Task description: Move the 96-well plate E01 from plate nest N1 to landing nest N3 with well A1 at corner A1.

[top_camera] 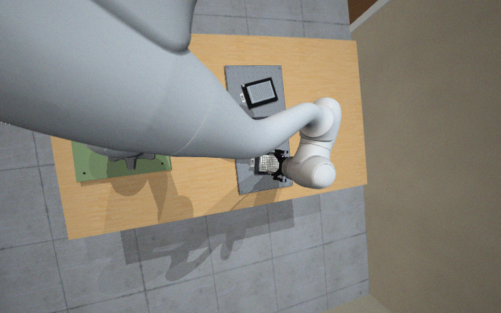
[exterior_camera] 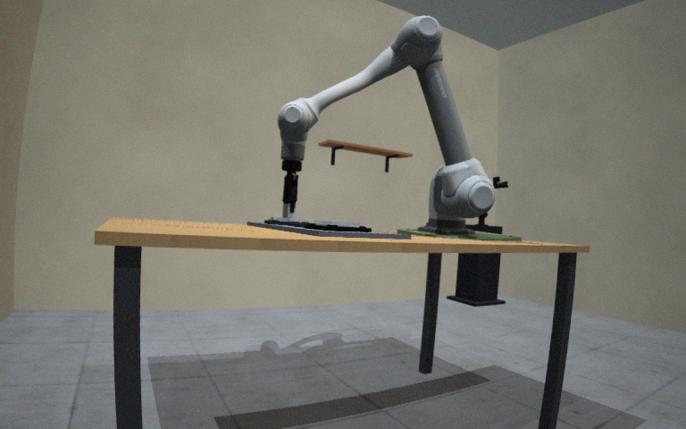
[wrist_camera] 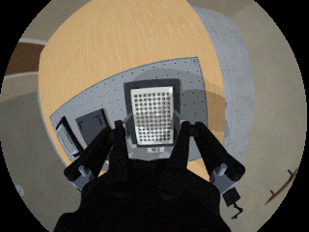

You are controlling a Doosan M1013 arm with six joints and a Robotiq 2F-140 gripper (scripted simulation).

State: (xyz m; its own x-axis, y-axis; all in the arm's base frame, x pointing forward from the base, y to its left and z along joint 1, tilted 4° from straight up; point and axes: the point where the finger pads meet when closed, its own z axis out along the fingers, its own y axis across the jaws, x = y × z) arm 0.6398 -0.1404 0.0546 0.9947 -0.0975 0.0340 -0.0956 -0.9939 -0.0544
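My hand is 2 cm above the 96-well plate. Also, from my hand: label: 10 cm behind, 1 cm to the left, 4 cm below; then nest: 4 cm behind, 18 cm to the left, 4 cm below.
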